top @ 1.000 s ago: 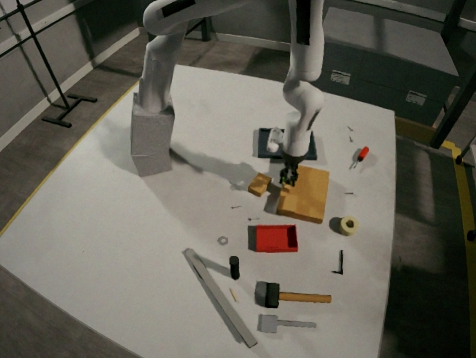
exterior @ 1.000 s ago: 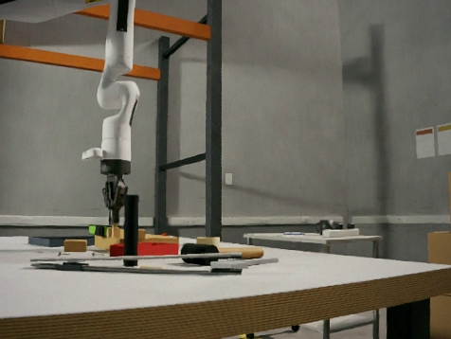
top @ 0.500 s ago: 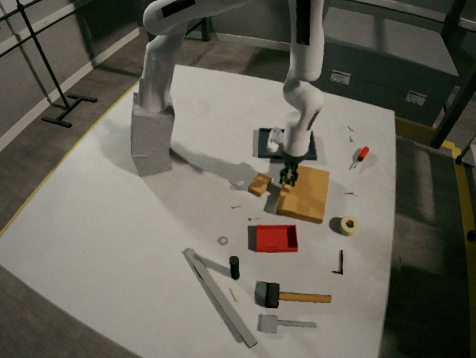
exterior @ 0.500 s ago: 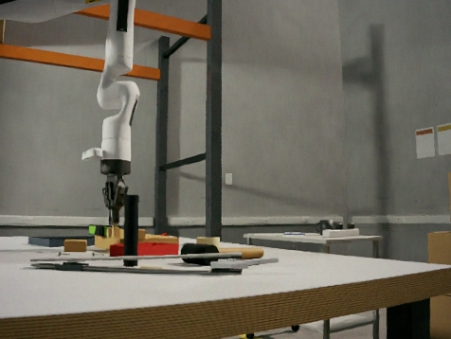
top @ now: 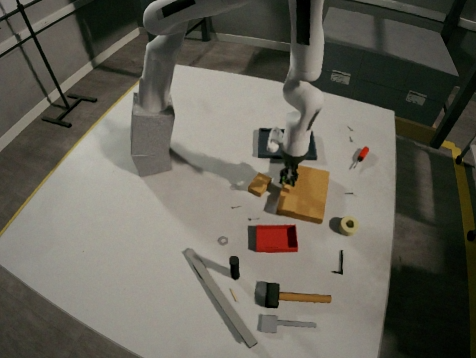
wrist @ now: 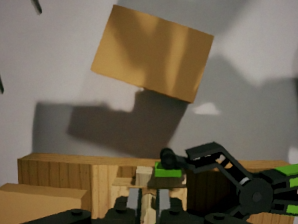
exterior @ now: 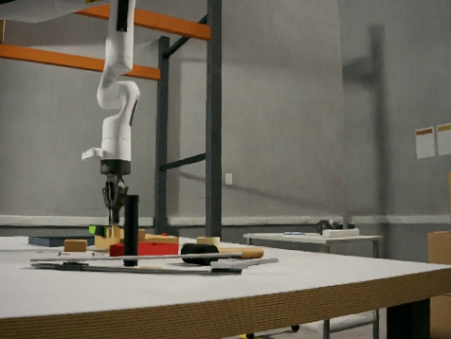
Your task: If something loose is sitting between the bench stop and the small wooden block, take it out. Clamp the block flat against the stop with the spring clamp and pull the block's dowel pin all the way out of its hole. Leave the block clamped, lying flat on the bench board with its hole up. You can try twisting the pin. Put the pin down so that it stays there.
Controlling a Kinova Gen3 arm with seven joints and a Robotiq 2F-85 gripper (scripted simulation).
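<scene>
Right now the dowel pin is 2 cm below my hand. The rest, counted from my hand: pale wooden block (4 cm below); wooden bench board (6 cm ahead, 5 cm below); tan wooden block (9 cm behind, 7 cm below, 1 cm to the left).
</scene>
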